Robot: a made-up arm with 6 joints. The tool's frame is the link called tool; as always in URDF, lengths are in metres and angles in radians.
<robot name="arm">
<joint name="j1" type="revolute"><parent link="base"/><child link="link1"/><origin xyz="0 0 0.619" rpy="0 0 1.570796"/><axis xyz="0 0 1"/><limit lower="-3.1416" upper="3.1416"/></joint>
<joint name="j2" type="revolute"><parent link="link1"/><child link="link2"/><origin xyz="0 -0.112 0" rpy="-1.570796 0 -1.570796"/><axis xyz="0 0 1"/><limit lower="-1.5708" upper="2.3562"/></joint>
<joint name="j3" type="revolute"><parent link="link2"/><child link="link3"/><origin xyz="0 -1.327 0" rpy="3.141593 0 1.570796"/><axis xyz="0 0 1"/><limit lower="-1.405" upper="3.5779"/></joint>
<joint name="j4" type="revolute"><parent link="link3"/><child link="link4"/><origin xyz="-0.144 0 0" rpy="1.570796 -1.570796 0"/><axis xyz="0 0 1"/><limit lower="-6.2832" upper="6.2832"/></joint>
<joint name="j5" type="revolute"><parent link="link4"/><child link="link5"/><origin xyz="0 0 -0.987" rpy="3.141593 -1.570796 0"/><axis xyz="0 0 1"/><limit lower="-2.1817" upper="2.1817"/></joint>
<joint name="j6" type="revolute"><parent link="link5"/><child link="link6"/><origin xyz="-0.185 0 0" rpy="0 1.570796 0"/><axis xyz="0 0 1"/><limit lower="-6.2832" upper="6.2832"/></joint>
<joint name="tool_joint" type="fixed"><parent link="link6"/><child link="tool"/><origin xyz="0 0 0" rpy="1.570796 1.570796 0"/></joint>
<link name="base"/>
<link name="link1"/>
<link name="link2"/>
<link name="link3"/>
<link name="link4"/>
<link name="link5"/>
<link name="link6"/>
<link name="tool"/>
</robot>
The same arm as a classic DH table. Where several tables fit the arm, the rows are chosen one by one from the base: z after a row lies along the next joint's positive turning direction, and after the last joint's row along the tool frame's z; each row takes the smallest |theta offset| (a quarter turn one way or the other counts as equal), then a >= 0, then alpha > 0; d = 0 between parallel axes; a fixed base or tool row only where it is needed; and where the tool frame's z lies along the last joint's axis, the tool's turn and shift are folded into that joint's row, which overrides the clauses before.
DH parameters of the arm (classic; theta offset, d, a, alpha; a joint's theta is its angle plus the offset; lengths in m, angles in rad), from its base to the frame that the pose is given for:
j1: 0 0.619 0.112 -1.5708
j2: -1.5708 0 1.327 3.1416
j3: 0 0 0.144 -1.5708
j4: 0 -0.987 0 1.5708
j5: 0 0 0 -1.5708
j6: 1.5708 -0.185 0 1.5708
tool (fixed): -1.5708 0 0 0
Joint limits (rad, base to tool): -3.1416..3.1416 -1.5708..2.3562 -1.405..3.5779 -6.2832..6.2832 -2.1817..2.1817 -6.2832..6.2832

